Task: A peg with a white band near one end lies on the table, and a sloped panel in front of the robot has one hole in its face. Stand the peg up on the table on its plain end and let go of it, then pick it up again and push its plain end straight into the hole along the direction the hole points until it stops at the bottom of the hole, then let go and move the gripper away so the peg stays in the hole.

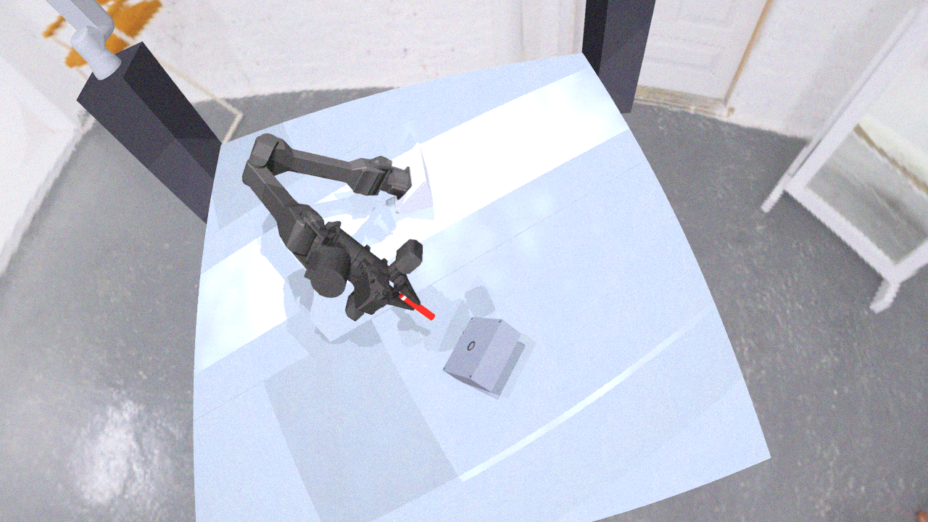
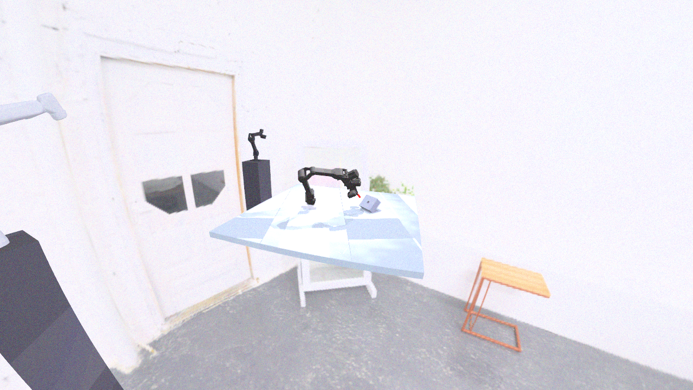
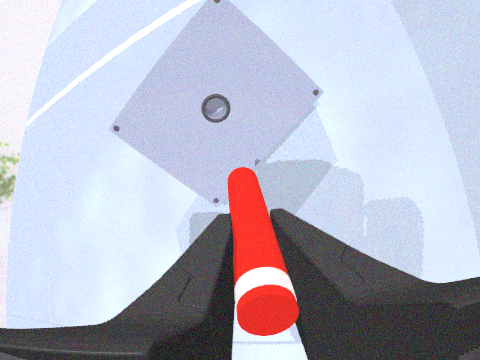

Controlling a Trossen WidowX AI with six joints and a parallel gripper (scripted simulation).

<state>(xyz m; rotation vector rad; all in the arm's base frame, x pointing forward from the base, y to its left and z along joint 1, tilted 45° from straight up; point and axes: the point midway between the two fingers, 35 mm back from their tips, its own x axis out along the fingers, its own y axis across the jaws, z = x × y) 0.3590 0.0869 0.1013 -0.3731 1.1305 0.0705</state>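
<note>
Now: the grey sloped panel 8 cm ahead of my gripper tip, 10 cm to the left of it and 10 cm below it. The rest, counted from my gripper tip: red peg (1 cm behind, 1 cm to the right, 1 cm above).
</note>
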